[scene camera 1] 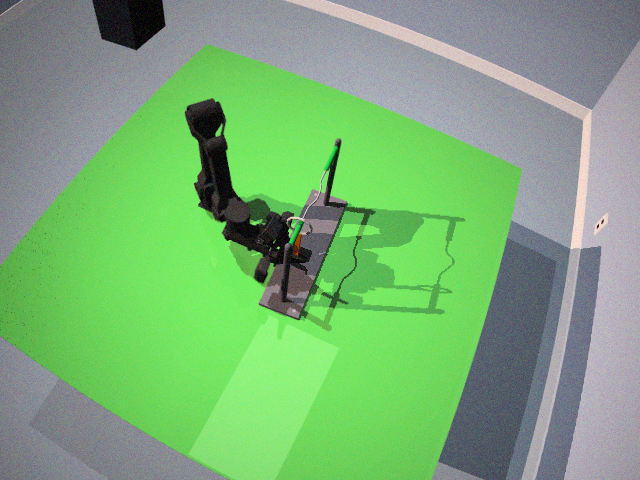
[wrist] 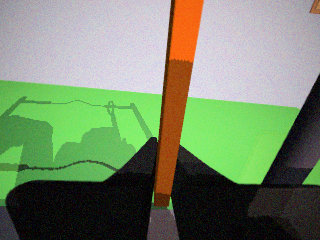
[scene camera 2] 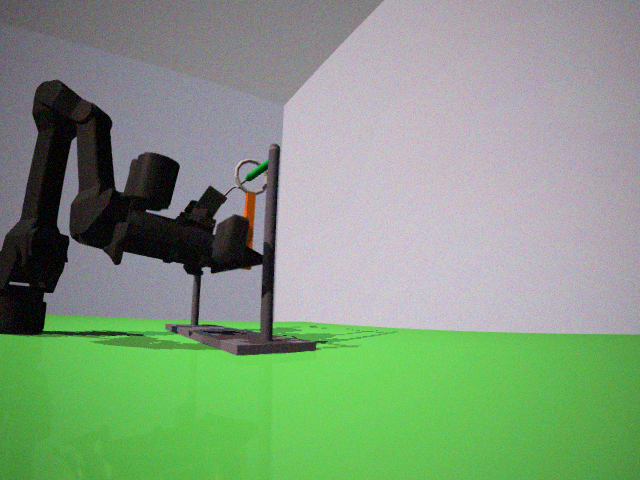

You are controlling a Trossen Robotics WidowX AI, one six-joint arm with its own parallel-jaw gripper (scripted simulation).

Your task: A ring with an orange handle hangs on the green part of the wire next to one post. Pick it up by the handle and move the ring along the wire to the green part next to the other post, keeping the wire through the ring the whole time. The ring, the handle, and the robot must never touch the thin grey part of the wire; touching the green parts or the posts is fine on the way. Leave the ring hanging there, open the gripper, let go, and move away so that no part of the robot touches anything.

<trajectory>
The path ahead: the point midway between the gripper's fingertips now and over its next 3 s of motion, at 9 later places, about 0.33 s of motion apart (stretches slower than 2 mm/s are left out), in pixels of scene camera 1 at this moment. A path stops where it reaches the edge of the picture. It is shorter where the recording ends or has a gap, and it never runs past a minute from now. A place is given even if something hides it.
The gripper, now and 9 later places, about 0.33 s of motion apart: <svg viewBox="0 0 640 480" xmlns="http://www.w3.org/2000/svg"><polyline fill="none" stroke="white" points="306,259 307,259 309,256 310,252 309,251 304,247 299,241 295,233 292,221 294,211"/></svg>
</trajectory>
